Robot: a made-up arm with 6 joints.
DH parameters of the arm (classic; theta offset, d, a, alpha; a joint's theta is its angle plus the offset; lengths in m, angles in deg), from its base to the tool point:
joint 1: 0 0.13 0 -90
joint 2: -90 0 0.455 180
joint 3: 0 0 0 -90
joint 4: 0 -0.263 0 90
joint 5: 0 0.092 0 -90
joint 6: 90 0 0 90
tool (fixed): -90 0 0 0
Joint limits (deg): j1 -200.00..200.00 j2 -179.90..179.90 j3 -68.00..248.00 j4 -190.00..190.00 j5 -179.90..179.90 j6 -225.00..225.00
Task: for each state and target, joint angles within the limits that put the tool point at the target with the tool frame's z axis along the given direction. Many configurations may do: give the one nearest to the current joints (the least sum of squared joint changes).
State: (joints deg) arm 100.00 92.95 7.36 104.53 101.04 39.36
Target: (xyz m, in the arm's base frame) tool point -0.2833 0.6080 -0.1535 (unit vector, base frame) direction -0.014 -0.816 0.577
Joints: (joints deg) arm 114.64 107.48 56.41 92.52 68.35 11.20
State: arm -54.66 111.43 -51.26 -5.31 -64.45 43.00
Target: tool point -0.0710 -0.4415 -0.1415 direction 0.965 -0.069 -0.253
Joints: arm -87.27 91.14 -3.30 1.93 -55.64 72.86
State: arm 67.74 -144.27 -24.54 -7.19 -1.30 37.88
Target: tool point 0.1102 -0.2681 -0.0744 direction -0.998 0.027 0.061
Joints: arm 94.91 -161.83 -47.84 19.28 -2.77 78.03
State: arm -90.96 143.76 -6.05 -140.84 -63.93 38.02
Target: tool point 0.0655 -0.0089 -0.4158 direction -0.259 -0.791 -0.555
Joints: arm -60.33 145.88 20.08 -124.80 -63.18 82.07
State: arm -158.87 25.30 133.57 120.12 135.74 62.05
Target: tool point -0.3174 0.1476 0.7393 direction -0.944 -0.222 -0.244
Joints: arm -199.15 42.39 105.85 67.41 136.62 102.41
